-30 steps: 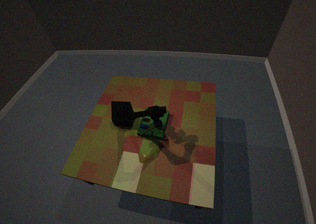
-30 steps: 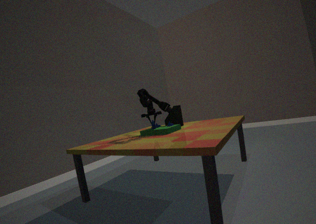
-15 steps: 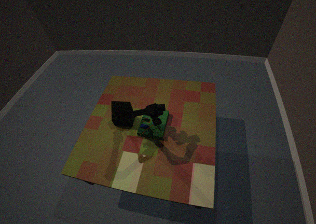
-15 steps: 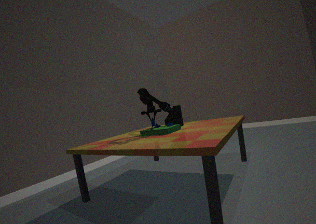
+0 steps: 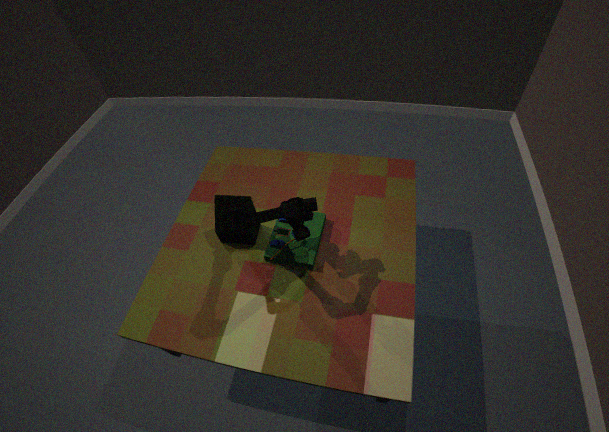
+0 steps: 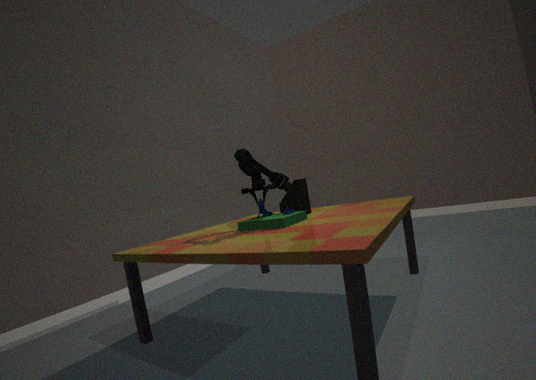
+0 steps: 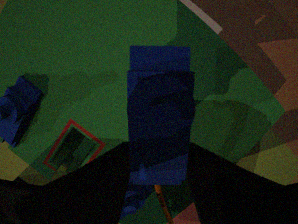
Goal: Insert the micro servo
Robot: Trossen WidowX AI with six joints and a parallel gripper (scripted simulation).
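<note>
The deck is 100 mm below my gripper tip, 40 mm to the left of it and 10 mm ahead of it.
</note>
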